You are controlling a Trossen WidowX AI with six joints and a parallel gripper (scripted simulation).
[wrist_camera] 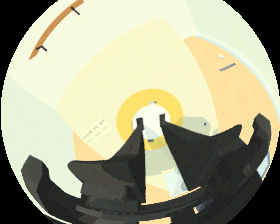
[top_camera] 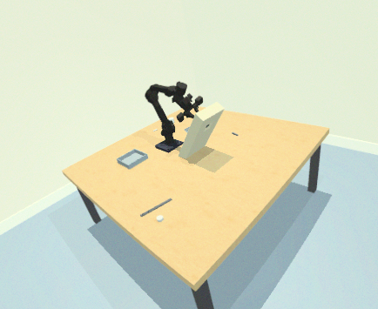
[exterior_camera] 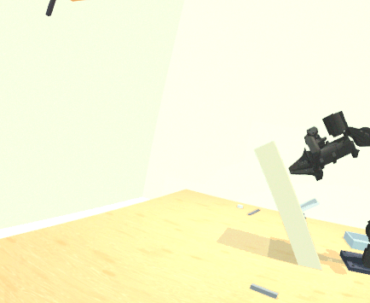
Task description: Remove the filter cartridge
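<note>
Right now the round white filter cartridge is 20 mm ahead of my gripper tip and 20 mm below it. Round my gripper tip: short grey bar (40 mm behind, 300 mm to the left, 240 mm below); then cream service panel (30 mm behind, 90 mm below); then grey-blue tray (360 mm behind, 330 mm to the right, 240 mm below).
</note>
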